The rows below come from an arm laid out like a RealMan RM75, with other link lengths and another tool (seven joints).
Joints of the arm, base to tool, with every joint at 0 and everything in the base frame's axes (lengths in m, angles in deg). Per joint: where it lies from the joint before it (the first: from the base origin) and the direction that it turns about. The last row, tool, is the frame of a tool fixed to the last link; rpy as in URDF.
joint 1: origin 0 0 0.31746 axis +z
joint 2: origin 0 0 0 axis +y
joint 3: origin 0 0 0.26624 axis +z
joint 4: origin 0 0 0 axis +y
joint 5: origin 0 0 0.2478 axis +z
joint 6: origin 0 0 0 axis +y
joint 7: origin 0 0 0.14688 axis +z
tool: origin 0.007 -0.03 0.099 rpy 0 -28.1 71.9
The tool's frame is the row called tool.
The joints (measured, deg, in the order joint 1, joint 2, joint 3, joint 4, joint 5, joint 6, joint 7), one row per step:
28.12, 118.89, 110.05, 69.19, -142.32, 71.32, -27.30
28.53, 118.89, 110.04, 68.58, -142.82, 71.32, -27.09
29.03, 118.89, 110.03, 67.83, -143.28, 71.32, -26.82
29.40, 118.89, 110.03, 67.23, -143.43, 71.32, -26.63
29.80, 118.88, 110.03, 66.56, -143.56, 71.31, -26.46
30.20, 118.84, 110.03, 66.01, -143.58, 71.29, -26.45
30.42, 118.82, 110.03, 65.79, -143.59, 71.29, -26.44
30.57, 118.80, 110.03, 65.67, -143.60, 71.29, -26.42
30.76, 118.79, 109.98, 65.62, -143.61, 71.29, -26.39
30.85, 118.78, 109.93, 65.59, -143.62, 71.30, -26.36
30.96, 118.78, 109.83, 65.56, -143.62, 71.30, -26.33
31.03, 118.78, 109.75, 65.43, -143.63, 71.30, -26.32
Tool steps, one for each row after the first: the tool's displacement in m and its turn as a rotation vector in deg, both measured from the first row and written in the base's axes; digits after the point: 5 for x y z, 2 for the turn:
0.00146, 0.00007, -0.00141, -0.29, -0.36, -0.32
0.00272, 0.00013, -0.00338, -0.63, -0.65, -0.71
0.00318, 0.00006, -0.00530, -0.92, -0.68, -1.01
0.00369, -0.00002, -0.00738, -1.23, -0.70, -1.31
0.00332, 0.00050, -0.00892, -1.50, -0.72, -1.37
0.00272, 0.00100, -0.00951, -1.61, -0.73, -1.34
0.00221, 0.00145, -0.00975, -1.66, -0.74, -1.31
0.00091, 0.00223, -0.01001, -1.71, -0.77, -1.16
0.00034, 0.00251, -0.01022, -1.76, -0.80, -1.10
-0.00055, 0.00283, -0.01070, -1.84, -0.83, -0.99
-0.00058, 0.00264, -0.01144, -1.97, -0.87, -1.00

